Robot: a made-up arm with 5 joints. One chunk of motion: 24 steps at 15 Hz.
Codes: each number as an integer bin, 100 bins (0 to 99) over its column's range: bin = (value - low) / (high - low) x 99, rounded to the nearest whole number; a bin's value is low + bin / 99 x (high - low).
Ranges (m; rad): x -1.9..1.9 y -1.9..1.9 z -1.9..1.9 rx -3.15..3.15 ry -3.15..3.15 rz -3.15..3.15
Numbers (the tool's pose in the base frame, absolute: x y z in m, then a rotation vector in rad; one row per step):
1: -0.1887 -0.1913 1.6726 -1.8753 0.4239 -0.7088
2: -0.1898 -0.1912 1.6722 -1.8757 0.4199 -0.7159
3: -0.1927 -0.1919 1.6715 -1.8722 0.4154 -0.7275
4: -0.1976 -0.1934 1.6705 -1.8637 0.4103 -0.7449
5: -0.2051 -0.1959 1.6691 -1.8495 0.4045 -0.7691
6: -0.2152 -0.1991 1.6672 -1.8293 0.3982 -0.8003
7: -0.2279 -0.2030 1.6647 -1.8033 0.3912 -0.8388
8: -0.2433 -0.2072 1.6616 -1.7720 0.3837 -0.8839
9: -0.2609 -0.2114 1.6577 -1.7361 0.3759 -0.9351
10: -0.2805 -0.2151 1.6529 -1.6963 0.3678 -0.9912
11: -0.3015 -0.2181 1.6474 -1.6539 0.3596 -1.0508
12: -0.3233 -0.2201 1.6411 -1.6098 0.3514 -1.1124
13: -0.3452 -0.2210 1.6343 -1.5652 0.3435 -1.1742
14: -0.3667 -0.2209 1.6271 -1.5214 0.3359 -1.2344
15: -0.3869 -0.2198 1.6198 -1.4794 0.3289 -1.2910
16: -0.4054 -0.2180 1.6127 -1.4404 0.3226 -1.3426
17: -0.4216 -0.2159 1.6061 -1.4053 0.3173 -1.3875
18: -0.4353 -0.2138 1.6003 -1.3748 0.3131 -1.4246
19: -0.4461 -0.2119 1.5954 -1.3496 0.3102 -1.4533
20: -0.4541 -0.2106 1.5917 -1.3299 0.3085 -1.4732
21: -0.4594 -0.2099 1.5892 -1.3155 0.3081 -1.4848
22: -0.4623 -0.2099 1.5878 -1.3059 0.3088 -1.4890
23: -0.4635 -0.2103 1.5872 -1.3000 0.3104 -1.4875
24: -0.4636 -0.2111 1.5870 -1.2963 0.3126 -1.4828
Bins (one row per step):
1: 45 45 93 20 56 38
2: 45 45 93 20 56 38
3: 44 45 93 20 56 38
4: 44 44 93 20 56 38
5: 44 44 93 20 56 37
6: 44 44 93 21 56 37
7: 44 44 93 21 56 36
8: 43 44 93 22 56 36
9: 43 44 93 22 55 35
10: 42 44 93 23 55 34
11: 42 44 92 24 55 33
12: 41 44 92 24 55 32
13: 41 44 92 25 55 31
14: 40 44 92 26 55 30
15: 39 44 92 26 55 29
16: 39 44 92 27 55 28
17: 39 44 91 27 54 28
18: 38 44 91 28 54 27
19: 38 44 91 28 54 27
20: 38 44 91 29 54 26
21: 38 44 91 29 54 26
22: 37 44 91 29 54 26
23: 37 44 91 29 54 26
24: 37 44 91 29 54 26

